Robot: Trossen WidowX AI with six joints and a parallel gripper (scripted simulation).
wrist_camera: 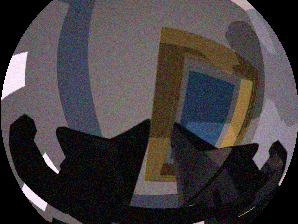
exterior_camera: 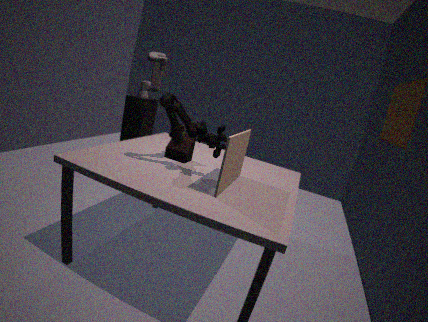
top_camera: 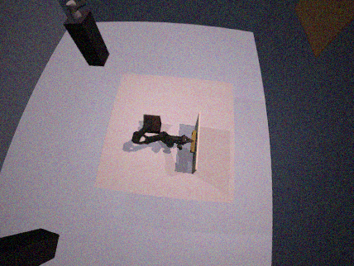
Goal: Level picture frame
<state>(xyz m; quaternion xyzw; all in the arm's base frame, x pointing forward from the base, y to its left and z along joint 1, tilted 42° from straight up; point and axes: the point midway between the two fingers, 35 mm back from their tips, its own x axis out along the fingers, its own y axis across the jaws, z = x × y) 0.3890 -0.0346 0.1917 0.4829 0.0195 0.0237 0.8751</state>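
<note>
Now: the picture frame 5 cm below my gripper tip, 1 cm to the left of it and 1 cm ahead of it. Also, from my gripper tip: upright wall panel: 7 cm below, 2 cm ahead.
</note>
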